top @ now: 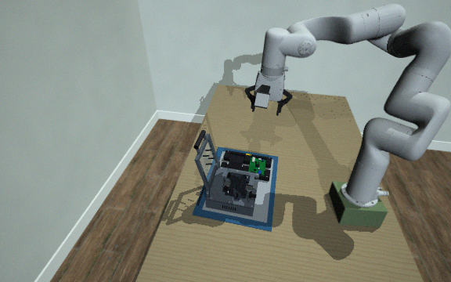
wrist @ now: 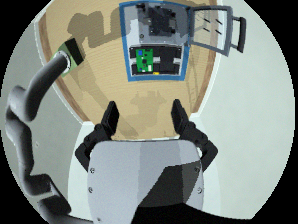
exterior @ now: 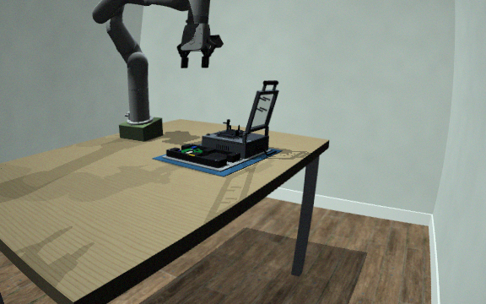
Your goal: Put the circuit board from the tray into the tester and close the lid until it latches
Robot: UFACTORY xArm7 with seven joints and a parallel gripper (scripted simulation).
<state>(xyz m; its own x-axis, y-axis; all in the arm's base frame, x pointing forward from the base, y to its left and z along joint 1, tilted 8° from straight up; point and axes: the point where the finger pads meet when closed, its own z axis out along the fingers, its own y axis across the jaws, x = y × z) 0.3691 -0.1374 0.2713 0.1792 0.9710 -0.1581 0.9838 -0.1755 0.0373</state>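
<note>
The green circuit board is 30 cm below my hand. Round my hand: lid 21 cm ahead, 13 cm to the left, 14 cm below; then tester plate 9 cm ahead, 16 cm to the left, 25 cm below.
</note>
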